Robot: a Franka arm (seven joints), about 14 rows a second.
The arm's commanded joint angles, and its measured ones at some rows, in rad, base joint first. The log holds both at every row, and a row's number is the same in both.
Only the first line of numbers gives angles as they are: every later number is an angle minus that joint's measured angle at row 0.
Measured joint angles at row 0:
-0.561, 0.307, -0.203, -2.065, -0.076, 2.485, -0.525
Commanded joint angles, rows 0 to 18:
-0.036, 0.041, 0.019, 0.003, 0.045, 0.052, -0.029
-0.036, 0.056, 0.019, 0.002, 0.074, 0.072, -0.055
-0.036, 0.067, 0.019, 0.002, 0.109, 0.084, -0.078
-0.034, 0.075, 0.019, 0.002, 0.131, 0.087, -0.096
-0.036, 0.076, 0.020, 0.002, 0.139, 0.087, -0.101
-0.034, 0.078, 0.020, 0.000, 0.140, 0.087, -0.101
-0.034, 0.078, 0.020, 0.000, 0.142, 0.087, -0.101
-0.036, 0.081, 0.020, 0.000, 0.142, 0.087, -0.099
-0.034, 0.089, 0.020, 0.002, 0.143, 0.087, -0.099
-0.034, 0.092, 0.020, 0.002, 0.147, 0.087, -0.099
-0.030, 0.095, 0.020, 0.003, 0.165, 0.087, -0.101
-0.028, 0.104, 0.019, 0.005, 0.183, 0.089, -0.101
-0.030, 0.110, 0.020, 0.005, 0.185, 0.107, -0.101
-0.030, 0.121, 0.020, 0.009, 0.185, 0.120, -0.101
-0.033, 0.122, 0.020, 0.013, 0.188, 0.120, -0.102
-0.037, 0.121, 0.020, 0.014, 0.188, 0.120, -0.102
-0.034, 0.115, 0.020, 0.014, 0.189, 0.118, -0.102
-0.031, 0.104, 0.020, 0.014, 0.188, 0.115, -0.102
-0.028, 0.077, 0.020, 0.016, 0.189, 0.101, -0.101
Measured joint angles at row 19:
-0.020, 0.111, 0.011, 0.007, 0.166, 0.111, -0.077
